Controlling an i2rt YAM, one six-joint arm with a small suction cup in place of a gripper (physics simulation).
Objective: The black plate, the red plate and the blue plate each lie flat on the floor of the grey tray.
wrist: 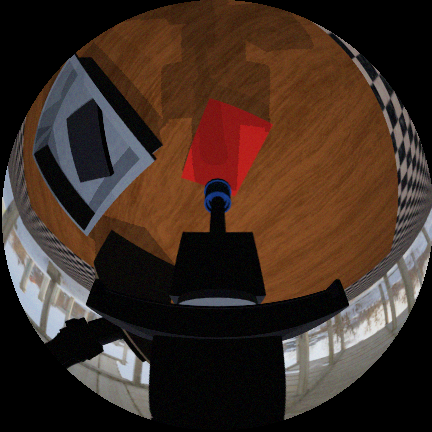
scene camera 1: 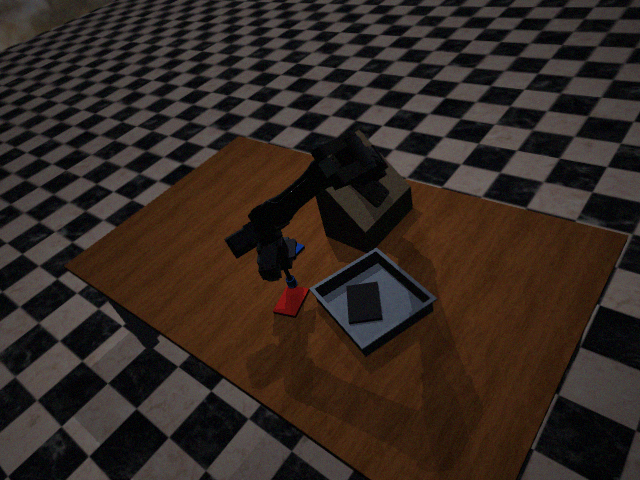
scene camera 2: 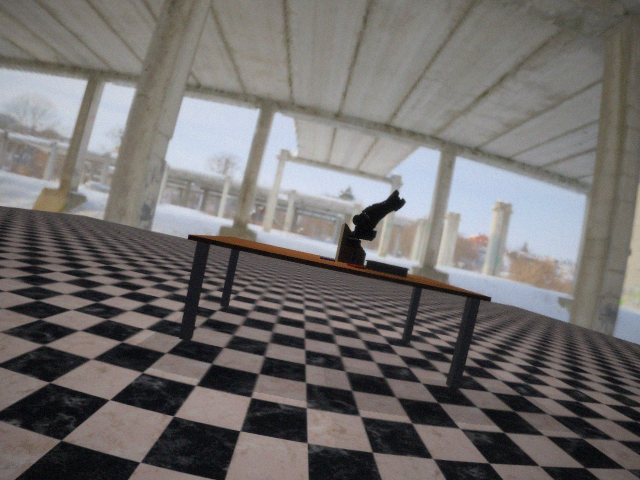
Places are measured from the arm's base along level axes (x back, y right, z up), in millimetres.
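Pixels of known places: hand, tool point: [wrist: 217, 190] [scene camera 1: 292, 284] [scene camera 2: 352, 261]; arm's base, link origin: [scene camera 2: 352, 237].
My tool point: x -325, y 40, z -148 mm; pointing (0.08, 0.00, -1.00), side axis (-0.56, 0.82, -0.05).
For each thing: its top centre in the pictures, then the offset to it from my tool point. Level surfaces: height alone.
- black plate, top centre: [wrist: 83, 143] [scene camera 1: 363, 301] dx +44, dy -204, dz -13 mm
- grey tray, top centre: [wrist: 59, 152] [scene camera 1: 370, 293] [scene camera 2: 388, 264] dx +49, dy -227, dz +24 mm
- red plate, top centre: [wrist: 223, 149] [scene camera 1: 291, 299] [scene camera 2: 356, 265] dx -37, dy -18, dz -16 mm
- blue plate, top centre: [scene camera 1: 287, 247] [scene camera 2: 327, 258] dx +127, dy +123, dz -16 mm
- wooden table, surface height: dz -26 mm
The black plate [scene camera 1: 364, 303] [wrist: 87, 142] lies on the floor of the grey tray [scene camera 1: 397, 299] [wrist: 118, 135]. The red plate [scene camera 1: 290, 303] [scene camera 2: 356, 266] [wrist: 227, 142] lies flat on the table, outside the tray beside its left corner in scene camera 1. The blue plate [scene camera 1: 299, 248] [scene camera 2: 326, 258] lies on the table near the arm's base, partly hidden by the arm; it does not show in the wrist view. My suction cup [scene camera 1: 292, 282] [wrist: 217, 187] is open and holds nothing. It is low over the red plate's near edge in the wrist view; the exact gap cannot be told.
The arm's wedge-shaped base [scene camera 1: 356, 217] stands behind the tray on the wooden table [scene camera 1: 170, 248] [scene camera 2: 289, 253]. The tray's raised walls surround the black plate. The arm's shadow falls across the table and the red plate.
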